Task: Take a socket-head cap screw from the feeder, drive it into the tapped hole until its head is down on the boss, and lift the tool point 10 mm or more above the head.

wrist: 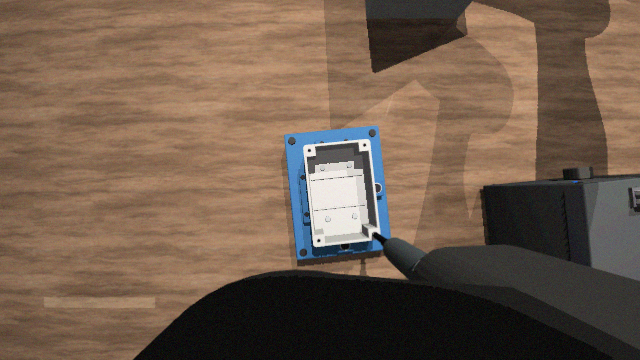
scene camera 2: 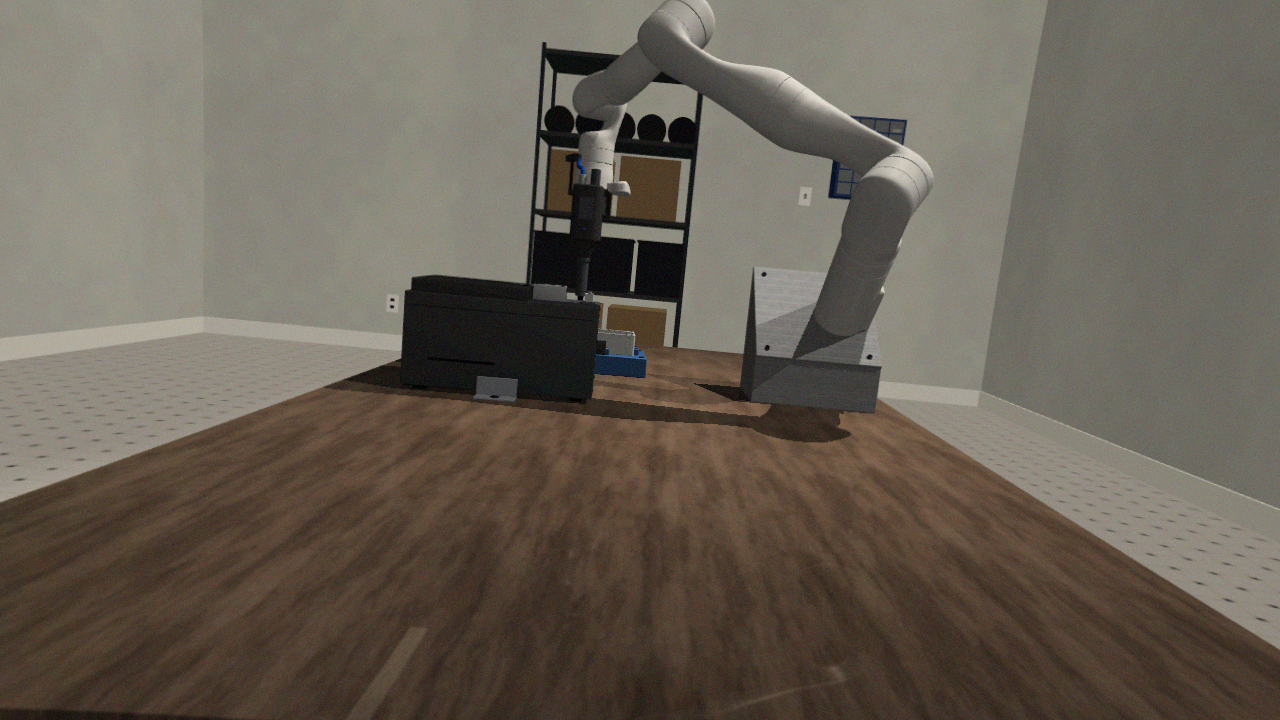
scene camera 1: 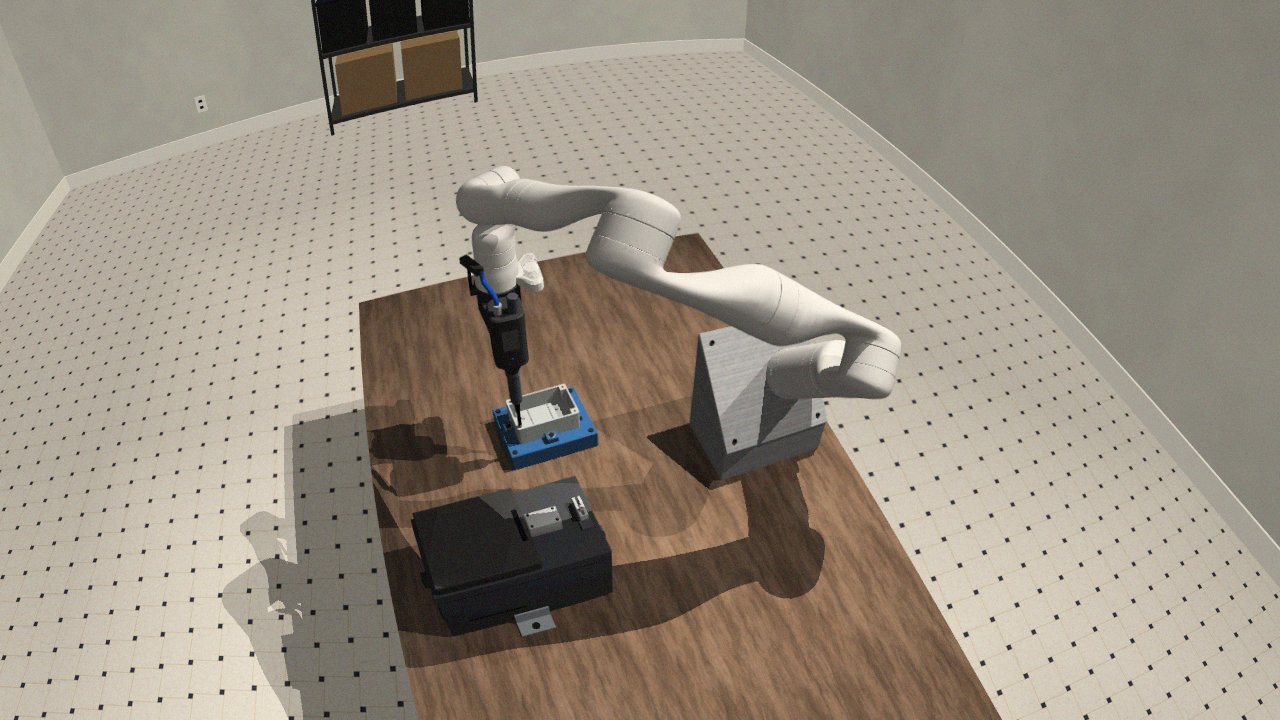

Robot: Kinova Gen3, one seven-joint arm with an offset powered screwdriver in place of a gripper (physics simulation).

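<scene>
My gripper, a black powered screwdriver, points down with its thin tip at one corner boss of the white open box. In the wrist view this is the lower right corner. The tip covers that corner's hole, and no screw can be made out at it; whether it touches the boss cannot be told. The white box sits upright in the blue fixture. Its other three corners show small dark holes. The dark feeder stands apart from the fixture.
The grey angled arm mount stands on the wooden table. A small metal bracket lies against the feeder's base. A shelf rack stands on the floor behind the table.
</scene>
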